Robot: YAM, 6 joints.
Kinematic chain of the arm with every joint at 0, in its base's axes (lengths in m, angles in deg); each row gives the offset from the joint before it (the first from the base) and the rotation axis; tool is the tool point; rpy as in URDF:
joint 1: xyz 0 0 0.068 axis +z
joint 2: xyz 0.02 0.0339 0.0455 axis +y
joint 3: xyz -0.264 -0.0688 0 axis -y
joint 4: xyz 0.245 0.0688 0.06 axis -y
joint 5: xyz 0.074 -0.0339 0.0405 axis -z
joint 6: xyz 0.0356 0 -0.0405 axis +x
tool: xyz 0 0 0 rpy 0 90 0
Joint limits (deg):
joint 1: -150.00..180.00
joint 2: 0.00..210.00
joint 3: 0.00..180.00
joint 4: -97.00..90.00
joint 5: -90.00..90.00
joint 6: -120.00..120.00
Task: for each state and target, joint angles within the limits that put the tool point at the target. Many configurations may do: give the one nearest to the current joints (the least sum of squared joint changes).
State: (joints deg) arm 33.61 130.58 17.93 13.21 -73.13 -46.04
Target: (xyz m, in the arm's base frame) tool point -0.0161 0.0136 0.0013
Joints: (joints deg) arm 40.79 146.28 0.64 9.25 -35.78 -46.04
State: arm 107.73 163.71 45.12 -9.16 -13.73 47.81
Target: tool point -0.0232 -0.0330 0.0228
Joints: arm 84.10 170.50 9.57 -20.44 -33.56 47.81
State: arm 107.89 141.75 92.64 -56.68 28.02 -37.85
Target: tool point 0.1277 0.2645 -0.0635
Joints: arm 67.83 153.14 76.24 -60.08 31.26 -37.85
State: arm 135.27 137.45 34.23 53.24 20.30 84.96
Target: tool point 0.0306 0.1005 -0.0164
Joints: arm 84.93 131.80 1.73 50.57 37.34 84.96
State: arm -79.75 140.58 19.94 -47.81 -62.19 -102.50
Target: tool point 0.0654 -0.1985 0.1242
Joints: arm -80.85 98.82 42.10 -59.58 -68.00 -102.50
